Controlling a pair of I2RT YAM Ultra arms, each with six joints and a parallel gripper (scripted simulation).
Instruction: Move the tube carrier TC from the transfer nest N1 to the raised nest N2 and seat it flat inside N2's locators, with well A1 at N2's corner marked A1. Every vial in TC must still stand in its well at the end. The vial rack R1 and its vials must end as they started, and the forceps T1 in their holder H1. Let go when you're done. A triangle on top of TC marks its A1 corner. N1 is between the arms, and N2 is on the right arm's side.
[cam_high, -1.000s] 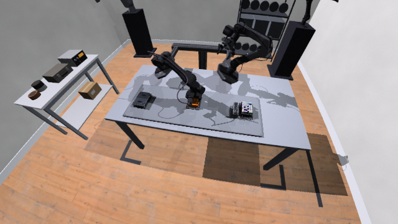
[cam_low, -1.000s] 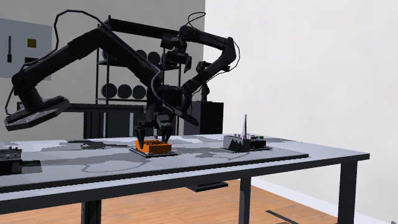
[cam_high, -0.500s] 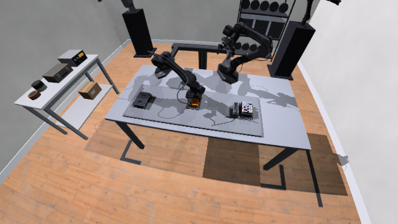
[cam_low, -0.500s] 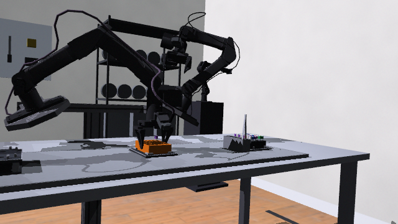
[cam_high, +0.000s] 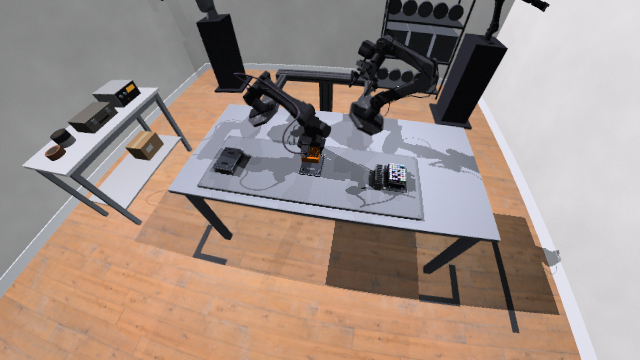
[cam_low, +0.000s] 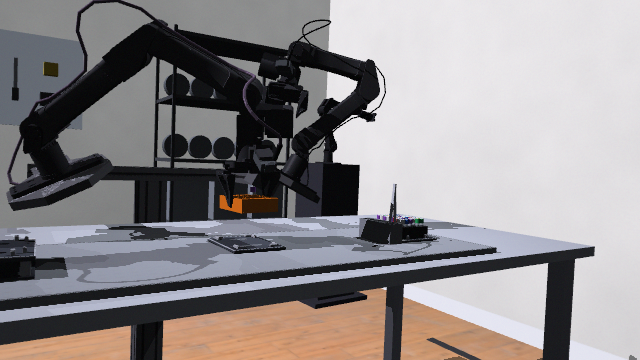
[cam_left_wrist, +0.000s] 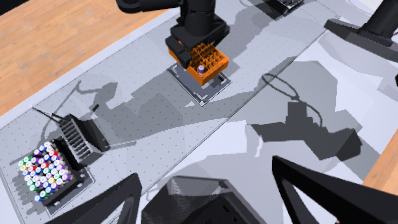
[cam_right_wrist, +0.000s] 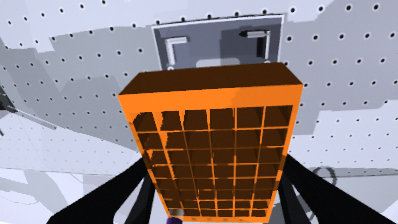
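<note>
Now: the raised nest N2 40 mm ahead of my right hand, 470 mm to the right of it and 70 mm below it. Also, from my right hand: holder H1: 70 mm ahead, 350 mm to the left, 80 mm below; transfer nest N1: 90 mm below; orange tube carrier TC: right at my right hand.
</note>
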